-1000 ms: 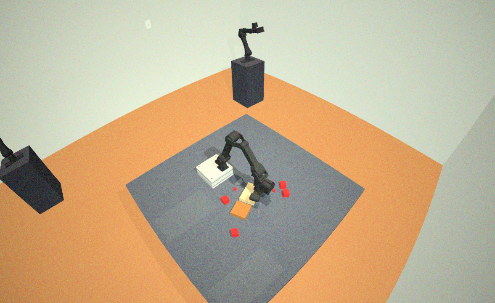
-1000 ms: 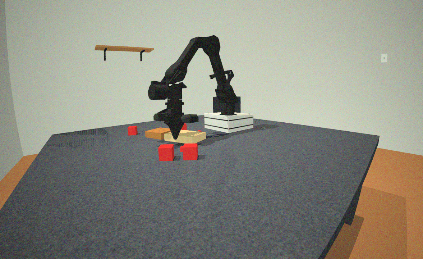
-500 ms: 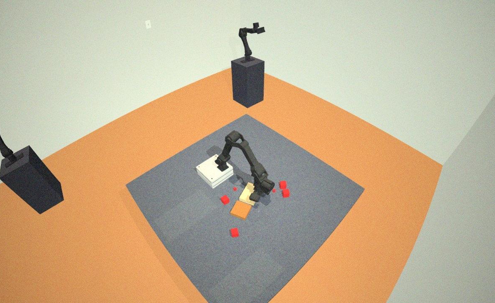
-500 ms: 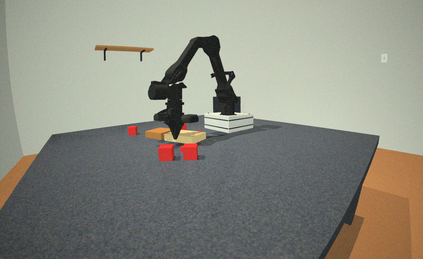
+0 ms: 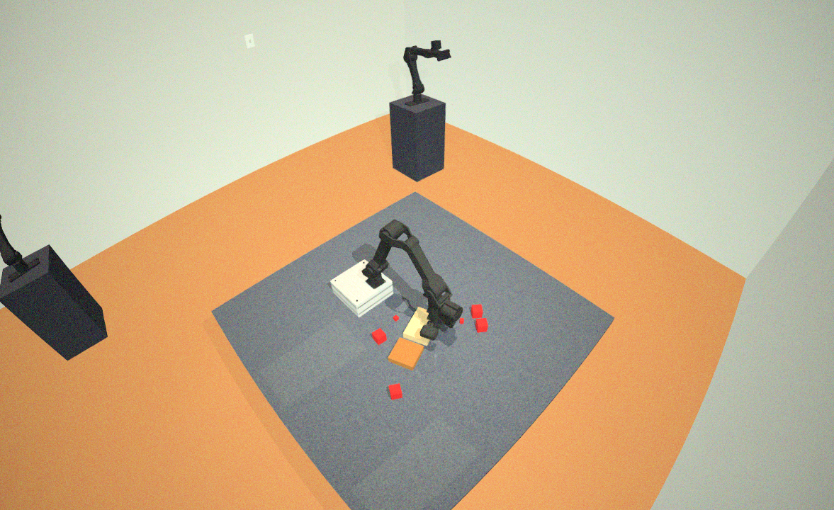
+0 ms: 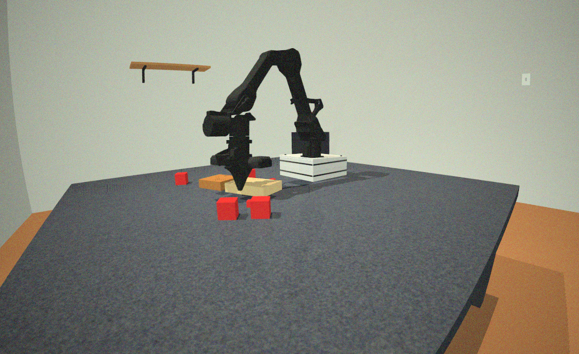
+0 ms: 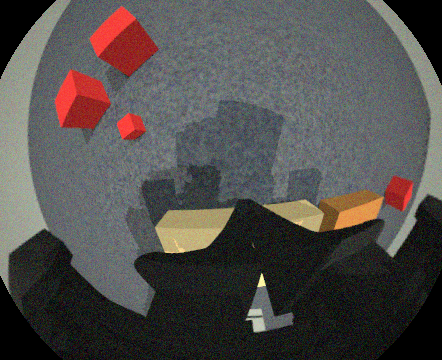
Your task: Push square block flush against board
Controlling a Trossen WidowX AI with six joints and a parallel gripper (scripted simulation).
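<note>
The cream board lies 6 cm behind my gripper tip and 2 cm to the right of it. Round my gripper tip: square block: 16 cm to the right.
</note>
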